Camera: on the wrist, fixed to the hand. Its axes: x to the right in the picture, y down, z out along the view.
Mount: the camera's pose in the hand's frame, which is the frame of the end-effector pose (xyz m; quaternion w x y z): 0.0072 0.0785 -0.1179 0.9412 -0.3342 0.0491 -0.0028
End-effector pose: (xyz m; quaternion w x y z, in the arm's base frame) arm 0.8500 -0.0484 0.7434 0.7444 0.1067 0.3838 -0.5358
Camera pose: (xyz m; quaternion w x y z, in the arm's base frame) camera 0.8661 0.0453 0.6382 0.7160 -0.1231 0.5772 -0.3729
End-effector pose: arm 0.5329 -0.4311 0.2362 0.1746 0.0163 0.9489 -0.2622
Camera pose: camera 0.4977 -0.3045 0.2896 0.1225 -0.0328 0.9894 0.0707
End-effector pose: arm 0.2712 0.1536 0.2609 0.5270 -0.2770 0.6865 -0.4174
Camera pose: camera 0.1612 0.2199 0.2008 0.3686 -0.4183 0.8108 -0.1785
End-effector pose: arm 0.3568 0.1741 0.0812 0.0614 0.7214 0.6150 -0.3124
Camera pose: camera 0.4741 0.2174 0.1482 0.2678 0.6721 0.6883 -0.0532
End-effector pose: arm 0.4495 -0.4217 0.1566 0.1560 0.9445 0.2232 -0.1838
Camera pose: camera 0.5258 -0.4415 0.2745 0.4510 0.8452 0.2818 -0.0525
